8 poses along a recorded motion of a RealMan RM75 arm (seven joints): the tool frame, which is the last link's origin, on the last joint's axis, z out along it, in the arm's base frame.
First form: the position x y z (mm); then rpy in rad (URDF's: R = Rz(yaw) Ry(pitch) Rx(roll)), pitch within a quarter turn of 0, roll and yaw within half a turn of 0.
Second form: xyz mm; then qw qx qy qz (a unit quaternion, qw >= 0). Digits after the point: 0 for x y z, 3 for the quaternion.
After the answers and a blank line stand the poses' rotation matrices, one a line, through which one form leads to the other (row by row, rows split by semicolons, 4 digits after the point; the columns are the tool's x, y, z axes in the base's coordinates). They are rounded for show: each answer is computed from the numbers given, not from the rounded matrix.
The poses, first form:
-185, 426, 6, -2.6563, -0.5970, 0.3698
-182, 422, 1, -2.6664, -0.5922, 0.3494
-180, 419, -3, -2.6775, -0.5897, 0.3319
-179, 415, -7, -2.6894, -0.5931, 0.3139
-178, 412, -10, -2.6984, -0.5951, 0.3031
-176, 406, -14, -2.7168, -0.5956, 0.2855
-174, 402, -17, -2.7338, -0.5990, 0.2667
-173, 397, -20, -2.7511, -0.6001, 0.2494
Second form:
-185, 426, 6, 0.278, -0.899, -0.240, -0.238
-182, 422, 1, 0.271, -0.904, -0.229, -0.240
-180, 419, -3, 0.264, -0.907, -0.220, -0.243
-179, 415, -7, 0.256, -0.910, -0.210, -0.248
-178, 412, -10, 0.251, -0.912, -0.205, -0.251
-176, 406, -14, 0.240, -0.916, -0.194, -0.255
-174, 402, -17, 0.230, -0.919, -0.184, -0.261
-173, 397, -20, 0.220, -0.923, -0.173, -0.265

0.7711 0.5642 0.2950; 0.2989 -0.7300 0.6147; 0.5622 -0.3858 -0.7315
0.7796 0.5444 0.3097; 0.2840 -0.7481 0.5998; 0.5582 -0.3796 -0.7378
0.7857 0.5267 0.3243; 0.2708 -0.7643 0.5852; 0.5561 -0.3720 -0.7432
0.7887 0.5100 0.3433; 0.2560 -0.7801 0.5708; 0.5589 -0.3623 -0.7459
0.7903 0.4991 0.3553; 0.2472 -0.7905 0.5604; 0.5606 -0.3551 -0.7481
0.7943 0.4785 0.3744; 0.2331 -0.8091 0.5394; 0.5610 -0.3412 -0.7542
0.7967 0.4576 0.3948; 0.2177 -0.8266 0.5190; 0.5638 -0.3275 -0.7582
0.7997 0.4366 0.4121; 0.2037 -0.8431 0.4978; 0.5647 -0.3141 -0.7632

